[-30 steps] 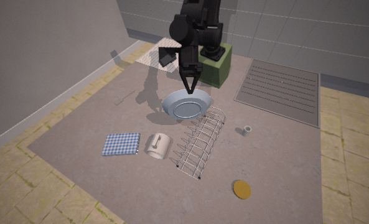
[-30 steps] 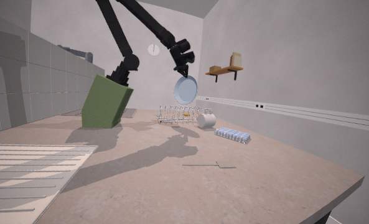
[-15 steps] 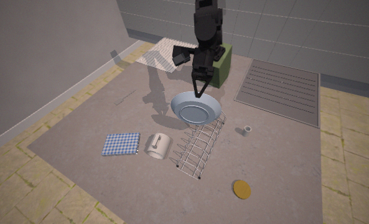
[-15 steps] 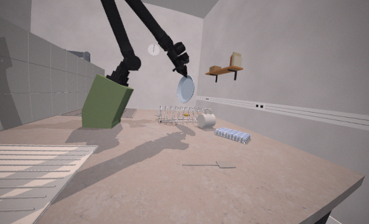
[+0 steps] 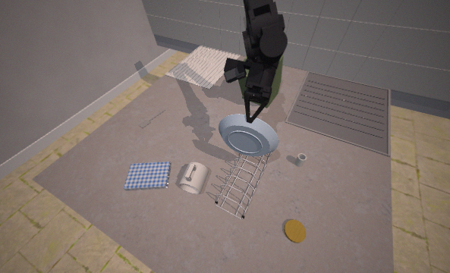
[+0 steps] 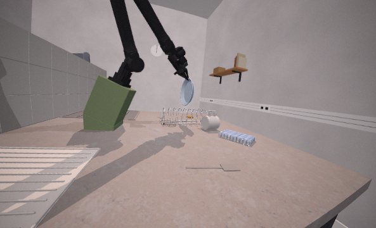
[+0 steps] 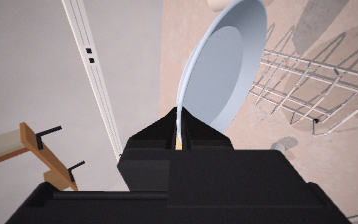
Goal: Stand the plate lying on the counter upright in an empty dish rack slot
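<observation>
Now: hand 90 mm above the pale blue plate. The rest, counted from my hand: grey drain mat: 650 mm behind, 320 mm below, 180 mm to the left; then disc: 310 mm below, 260 mm to the left, 70 mm ahead; then small white cup: 310 mm below, 180 mm behind, 160 mm to the left.
</observation>
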